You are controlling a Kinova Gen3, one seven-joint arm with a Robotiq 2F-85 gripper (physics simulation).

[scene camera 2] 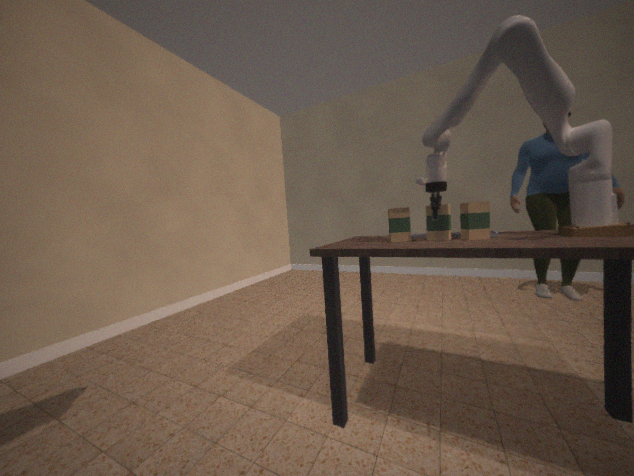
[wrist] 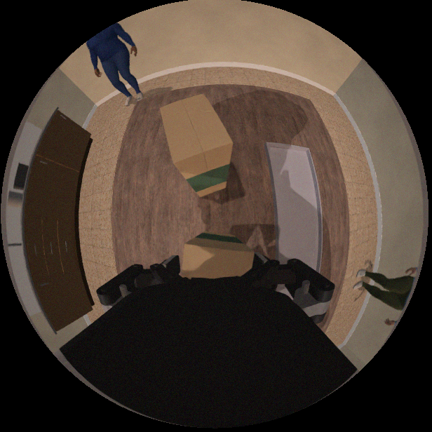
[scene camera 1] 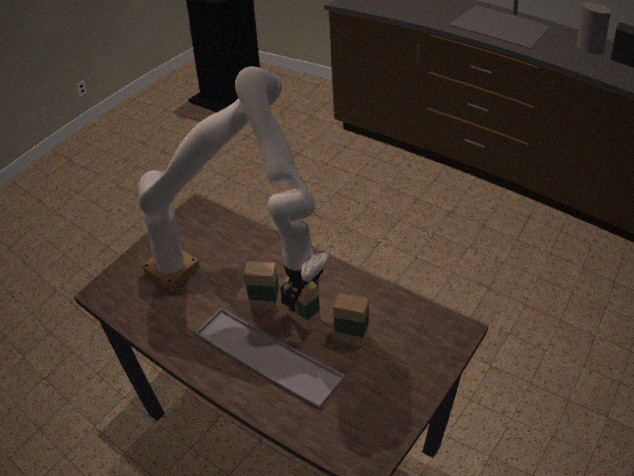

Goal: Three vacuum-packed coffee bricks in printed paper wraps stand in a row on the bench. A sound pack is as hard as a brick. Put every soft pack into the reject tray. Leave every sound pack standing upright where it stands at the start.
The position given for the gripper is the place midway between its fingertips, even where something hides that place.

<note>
In view: the gripper (scene camera 1: 304, 299), a coffee brick (scene camera 1: 351, 313), a coffee brick (scene camera 2: 475, 216), a coffee brick (scene camera 2: 438, 230) and a grey reject tray (scene camera 1: 292, 370).
The gripper is seen too in the wrist view (wrist: 215, 262).
</note>
